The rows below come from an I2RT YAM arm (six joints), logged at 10 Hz.
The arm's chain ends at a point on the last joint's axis. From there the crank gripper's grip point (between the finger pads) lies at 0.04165 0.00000 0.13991 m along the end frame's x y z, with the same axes.
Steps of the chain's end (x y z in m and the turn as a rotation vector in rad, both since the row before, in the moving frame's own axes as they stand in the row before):
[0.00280 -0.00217 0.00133 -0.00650 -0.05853 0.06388]
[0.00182 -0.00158 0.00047 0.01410 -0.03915 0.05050]
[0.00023 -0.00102 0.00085 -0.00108 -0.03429 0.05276]
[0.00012 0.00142 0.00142 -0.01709 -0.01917 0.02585]
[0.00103 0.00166 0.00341 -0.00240 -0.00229 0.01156]
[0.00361 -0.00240 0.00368 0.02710 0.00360 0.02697]
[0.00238 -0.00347 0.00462 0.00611 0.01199 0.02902]
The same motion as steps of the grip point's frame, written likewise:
[-0.00556 0.00114 0.00351 -0.00650 -0.05853 0.06388]
[-0.00369 -0.00160 0.00199 0.01410 -0.03915 0.05050]
[-0.00465 0.00120 0.00219 -0.00108 -0.03429 0.05276]
[-0.00261 0.00486 0.00216 -0.01709 -0.01917 0.02585]
[0.00070 0.00248 0.00350 -0.00240 -0.00229 0.01156]
[0.00415 -0.00506 0.00349 0.02710 0.00360 0.02697]
[0.00405 -0.00309 0.00411 0.00611 0.01199 0.02902]

